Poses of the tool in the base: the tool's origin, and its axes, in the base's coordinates. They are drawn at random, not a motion.
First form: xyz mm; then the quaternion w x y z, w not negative.
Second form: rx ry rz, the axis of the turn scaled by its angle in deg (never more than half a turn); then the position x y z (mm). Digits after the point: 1 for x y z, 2 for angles.
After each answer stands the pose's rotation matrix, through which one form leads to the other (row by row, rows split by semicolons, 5 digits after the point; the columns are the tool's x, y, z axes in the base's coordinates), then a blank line. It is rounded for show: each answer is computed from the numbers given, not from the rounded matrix.
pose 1, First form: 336.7, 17.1, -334.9, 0.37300, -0.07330, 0.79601, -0.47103
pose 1, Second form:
-10.76, 116.85, -69.14, 336.7, 17.1, -334.9
-0.71100 0.23469 0.66287; -0.46808 0.54552 -0.69521; -0.52477 -0.80457 -0.27801

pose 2, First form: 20.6, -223.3, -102.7, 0.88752, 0.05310, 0.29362, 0.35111
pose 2, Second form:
6.32, 34.97, 41.81, 20.6, -223.3, -102.7
0.58102 -0.59205 0.55847; 0.65442 0.74780 0.11193; -0.48390 0.30044 0.82194

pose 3, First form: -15.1, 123.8, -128.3, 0.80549, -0.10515, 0.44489, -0.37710
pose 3, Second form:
-12.90, 54.57, -46.25, -15.1, 123.8, -128.3
0.31974 0.51394 0.79601; -0.70106 0.69348 -0.16614; -0.63740 -0.50493 0.58203

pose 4, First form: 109.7, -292.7, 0.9, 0.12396, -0.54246, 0.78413, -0.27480
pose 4, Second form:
-90.62, 130.99, -45.90, 109.7, -292.7, 0.9
-0.38074 -0.78259 0.49254; -0.91884 0.26045 -0.29647; 0.10373 -0.56544 -0.81824

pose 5, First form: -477.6, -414.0, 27.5, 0.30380, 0.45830, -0.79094, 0.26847
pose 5, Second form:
69.57, -120.07, 40.75, -477.6, -414.0, 27.5
-0.39533 -0.88810 -0.23450; -0.56186 0.43577 -0.70315; 0.72666 -0.14622 -0.67126

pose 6, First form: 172.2, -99.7, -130.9, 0.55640, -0.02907, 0.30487, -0.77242
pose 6, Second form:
-3.93, 41.24, -104.47, 172.2, -99.7, -130.9
-0.37915 0.84182 0.38417; -0.87727 -0.19495 -0.43862; -0.29435 -0.50332 0.81242

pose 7, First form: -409.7, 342.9, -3.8, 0.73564, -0.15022, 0.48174, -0.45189
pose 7, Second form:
-18.91, 60.65, -56.89, -409.7, 342.9, -3.8
0.12745 0.52012 0.84453; -0.80958 0.54646 -0.21437; -0.57300 -0.65640 0.49073

